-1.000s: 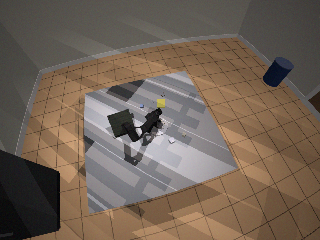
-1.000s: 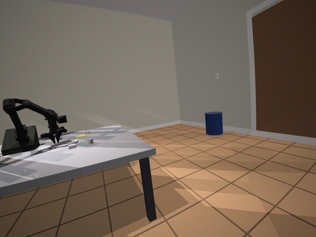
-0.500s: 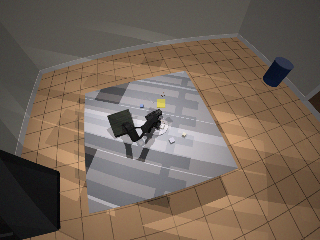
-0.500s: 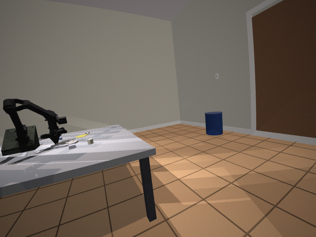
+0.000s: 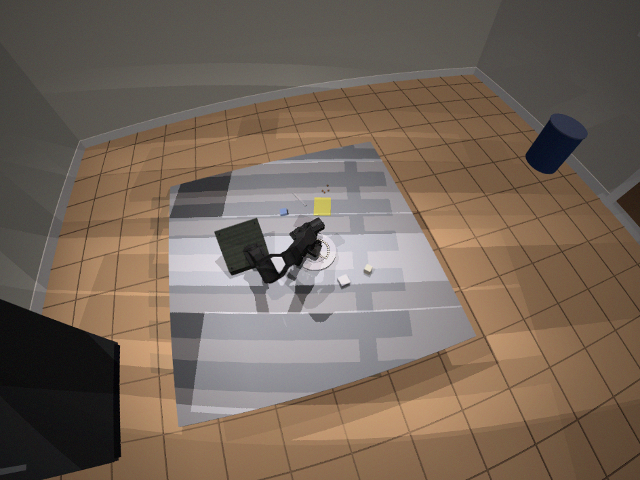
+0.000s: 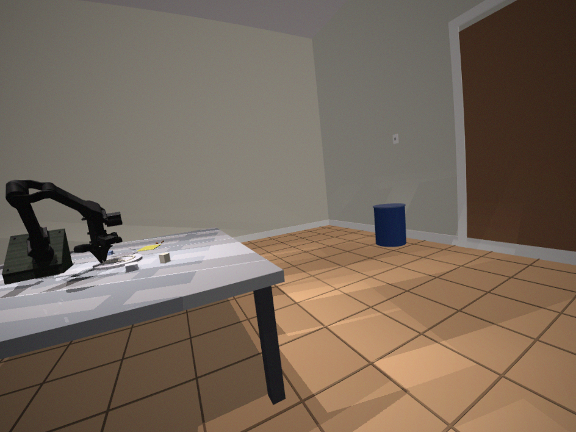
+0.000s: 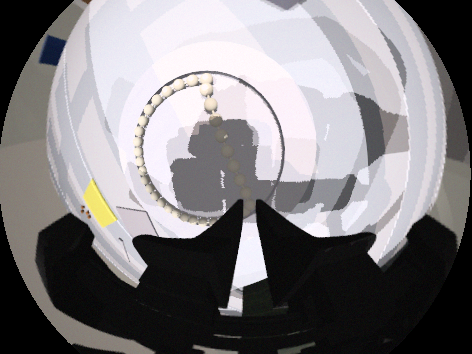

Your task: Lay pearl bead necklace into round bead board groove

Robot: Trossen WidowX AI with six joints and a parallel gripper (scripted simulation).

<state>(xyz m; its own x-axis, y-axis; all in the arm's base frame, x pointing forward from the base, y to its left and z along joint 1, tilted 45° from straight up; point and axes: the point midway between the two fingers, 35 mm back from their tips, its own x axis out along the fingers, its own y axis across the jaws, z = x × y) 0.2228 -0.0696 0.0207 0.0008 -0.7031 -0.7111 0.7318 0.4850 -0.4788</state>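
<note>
Now: the round bead board 6 cm ahead of my gripper tip and 1 cm below it. Also, from my gripper tip: grey card 7 cm ahead, 18 cm to the left, 1 cm below; then blue block 2 cm behind, 29 cm to the left, 1 cm below; then white block 13 cm ahead, 19 cm to the right.
</note>
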